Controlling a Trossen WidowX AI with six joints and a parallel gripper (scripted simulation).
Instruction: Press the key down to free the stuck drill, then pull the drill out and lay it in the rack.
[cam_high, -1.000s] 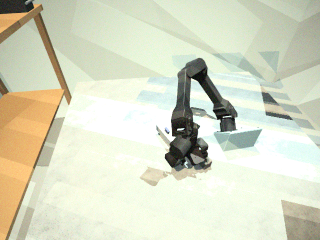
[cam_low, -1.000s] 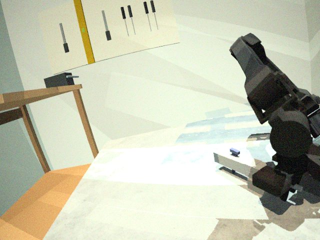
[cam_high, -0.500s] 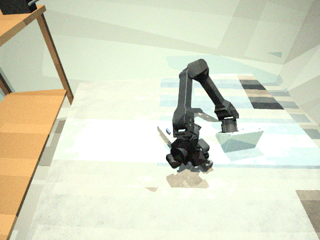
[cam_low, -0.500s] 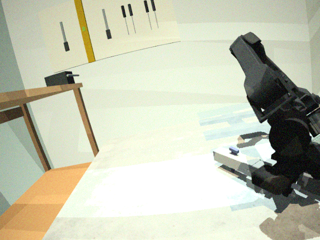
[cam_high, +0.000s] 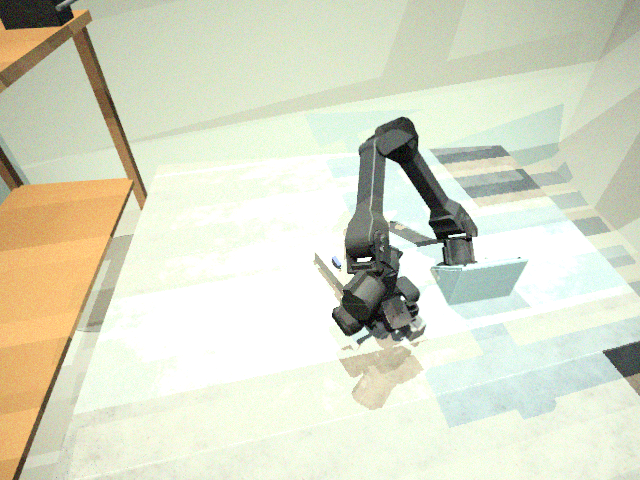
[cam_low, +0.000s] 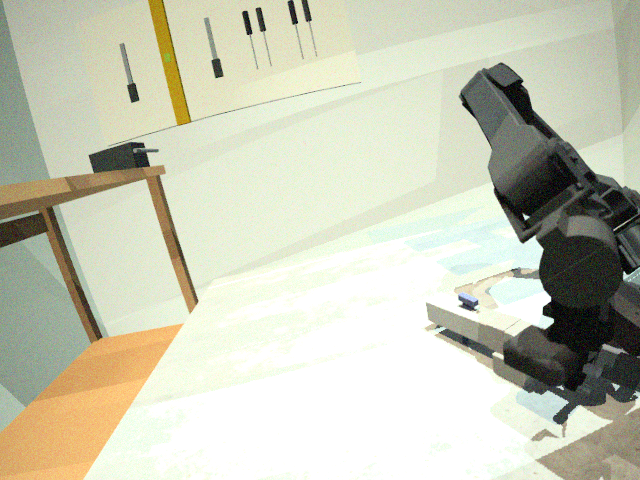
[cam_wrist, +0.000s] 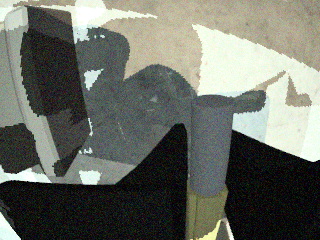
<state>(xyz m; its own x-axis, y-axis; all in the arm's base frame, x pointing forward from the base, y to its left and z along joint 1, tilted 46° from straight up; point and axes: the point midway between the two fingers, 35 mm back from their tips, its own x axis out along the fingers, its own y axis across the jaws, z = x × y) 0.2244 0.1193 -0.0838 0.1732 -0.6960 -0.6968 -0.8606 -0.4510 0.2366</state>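
Now: the rack 8 cm behind my gripper tip and 1 cm to the right of it. Also, from my gripper tip: fixture block: 7 cm ahead, 12 cm to the right, 2 cm above; drill: 2 cm ahead, 3 cm to the right, 3 cm above; blue key: 8 cm ahead, 14 cm to the right, 3 cm above.
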